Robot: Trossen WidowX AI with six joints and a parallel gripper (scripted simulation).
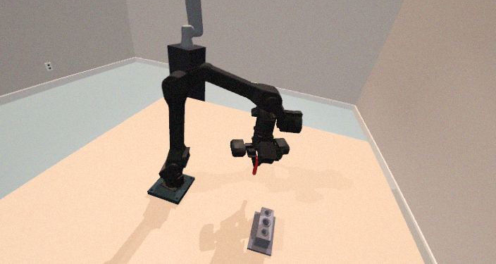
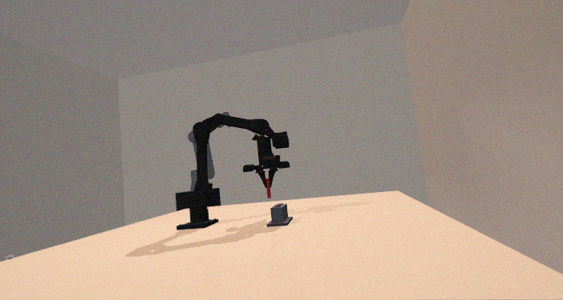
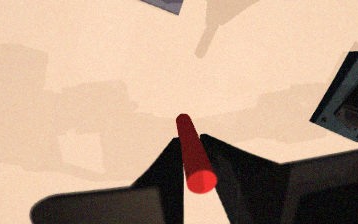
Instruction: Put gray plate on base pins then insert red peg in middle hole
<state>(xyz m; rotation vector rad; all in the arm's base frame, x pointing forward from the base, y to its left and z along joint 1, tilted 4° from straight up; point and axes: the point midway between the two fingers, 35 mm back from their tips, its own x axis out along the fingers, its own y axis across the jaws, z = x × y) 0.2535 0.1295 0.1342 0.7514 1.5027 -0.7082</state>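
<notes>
Now: the gray plate 140 mm to the right of my gripper tip, 100 mm ahead of it and 70 mm below it. Also, from my gripper tip: red peg: right at my gripper tip; then flat base: 140 mm to the right, 110 mm below, 100 mm ahead.
</notes>
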